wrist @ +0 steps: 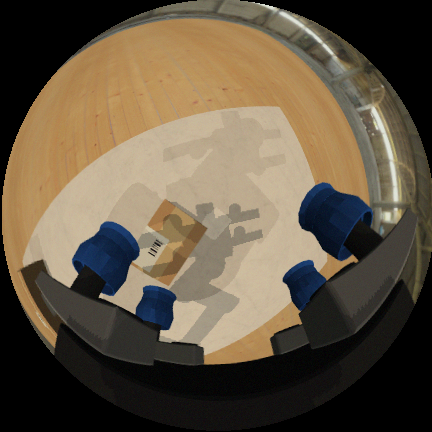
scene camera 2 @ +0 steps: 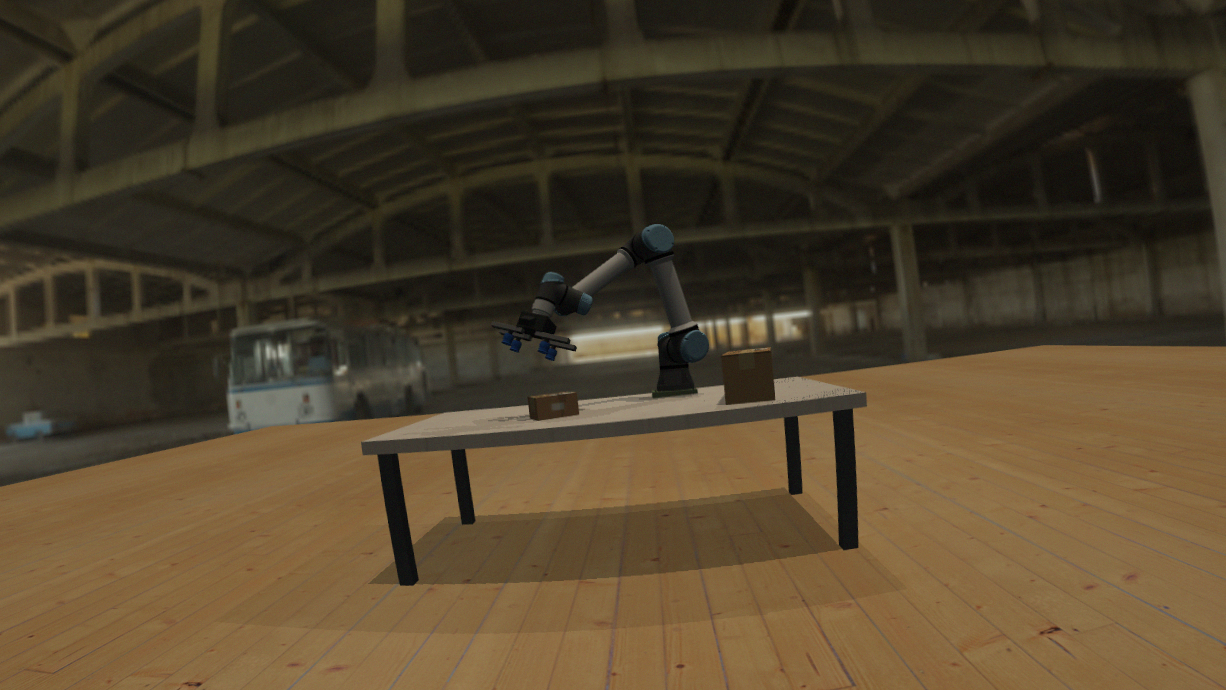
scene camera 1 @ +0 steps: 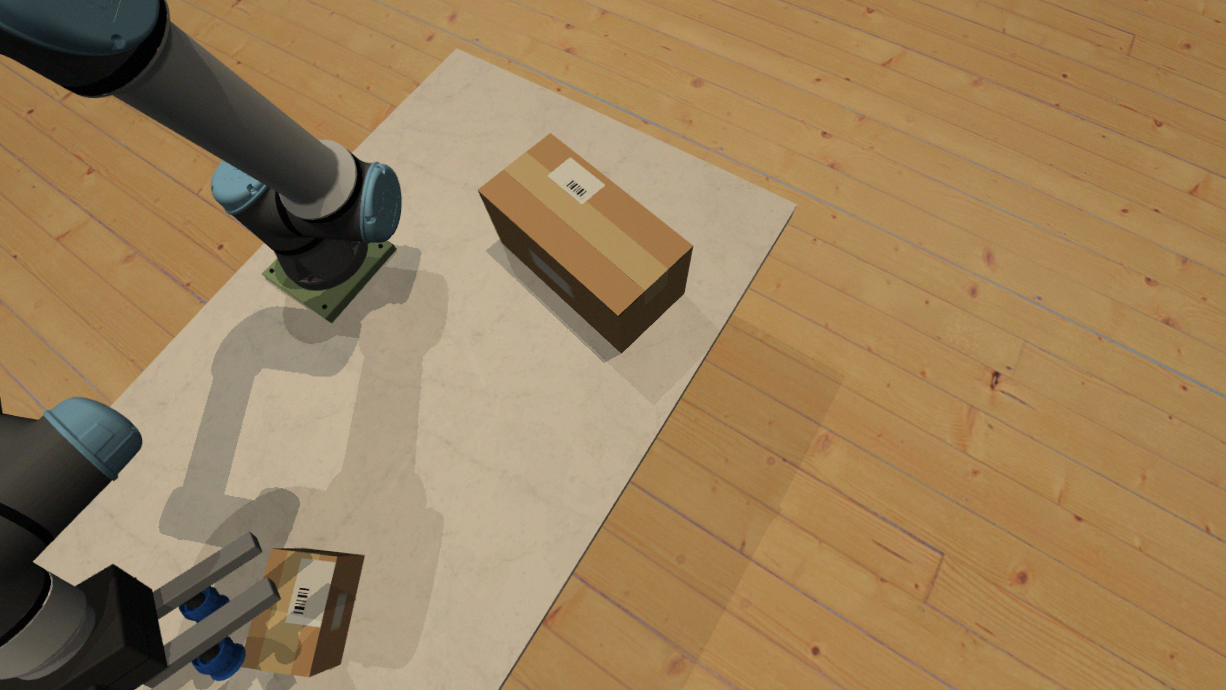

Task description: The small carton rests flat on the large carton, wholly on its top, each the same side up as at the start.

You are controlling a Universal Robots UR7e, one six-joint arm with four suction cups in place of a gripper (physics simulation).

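Where they show: end effector, tool point: [wrist: 223, 267] [scene camera 2: 528, 351]; arm's base, origin of the base link: [scene camera 2: 675, 389] [scene camera 1: 327, 254].
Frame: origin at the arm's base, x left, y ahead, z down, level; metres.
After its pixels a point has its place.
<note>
The small carton [scene camera 1: 297, 600] {x -0.329, y 0.473, z -0.060 m} [scene camera 2: 553, 406] {x -0.325, y 0.522, z -0.023 m} [wrist: 175, 247] {x -0.363, y 0.465, z -0.060 m} rests flat on the table, with its taped, labelled face up. The large carton [scene camera 1: 583, 227] {x 0.304, y 0.382, z -0.137 m} [scene camera 2: 748, 377] {x 0.314, y 0.521, z -0.062 m} stands on the table at the other side of the arm's base, its taped top with a barcode label facing up. The two cartons are well apart. My gripper [scene camera 1: 211, 631] [scene camera 2: 529, 345] {x -0.410, y 0.484, z -0.214 m} [wrist: 212, 265] {x -0.410, y 0.484, z -0.214 m} has four blue suction cups; it is off and holds nothing. It hangs tilted in the air above the small carton, with a gap between them. In the wrist view the small carton is left of centre, between the cups.
The pale table [scene camera 1: 514, 445] {x 0.011, y 0.505, z 0.016 m} [scene camera 2: 600, 425] {x -0.112, y 0.714, z 0.023 m} [wrist: 125, 170] {x -0.279, y 0.663, z 0.016 m} bears both cartons and the arm's green base plate [scene camera 1: 332, 306] {x -0.053, y 0.101, z -0.005 m}. The base stands between the cartons along the table's length. The large carton is near a table edge. The arm's shadow falls over the small carton and the table top.
</note>
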